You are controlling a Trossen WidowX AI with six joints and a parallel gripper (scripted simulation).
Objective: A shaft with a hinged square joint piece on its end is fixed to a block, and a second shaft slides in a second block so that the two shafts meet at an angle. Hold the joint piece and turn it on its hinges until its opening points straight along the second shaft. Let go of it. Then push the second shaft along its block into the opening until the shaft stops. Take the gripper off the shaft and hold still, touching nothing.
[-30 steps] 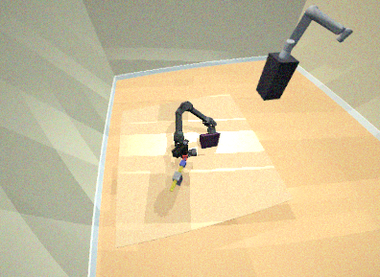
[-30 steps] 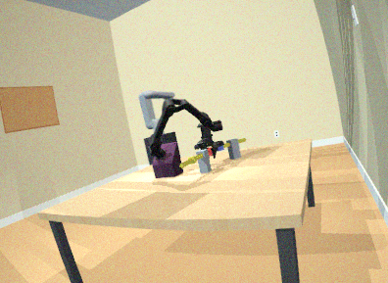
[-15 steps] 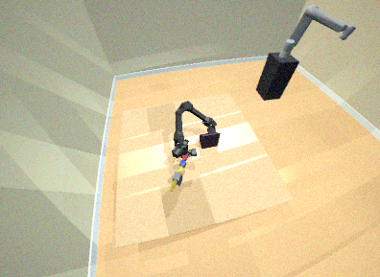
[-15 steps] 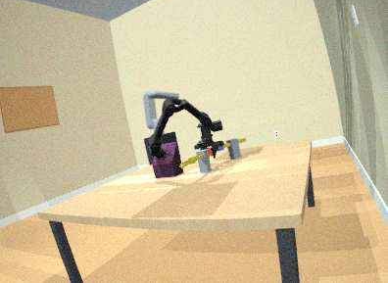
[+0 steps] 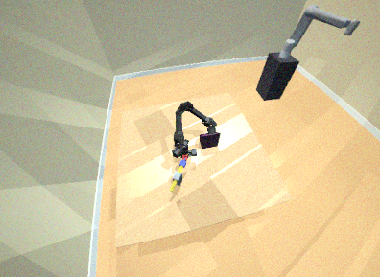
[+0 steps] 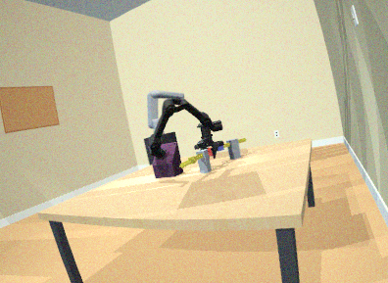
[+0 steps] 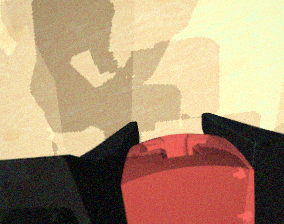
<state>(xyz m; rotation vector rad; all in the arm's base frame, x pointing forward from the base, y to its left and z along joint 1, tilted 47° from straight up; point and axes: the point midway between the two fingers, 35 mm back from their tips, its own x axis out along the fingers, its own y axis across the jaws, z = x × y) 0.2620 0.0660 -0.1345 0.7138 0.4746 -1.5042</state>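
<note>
The red joint piece is 2 cm to the left of my gripper tip and 4 cm above it.
</note>
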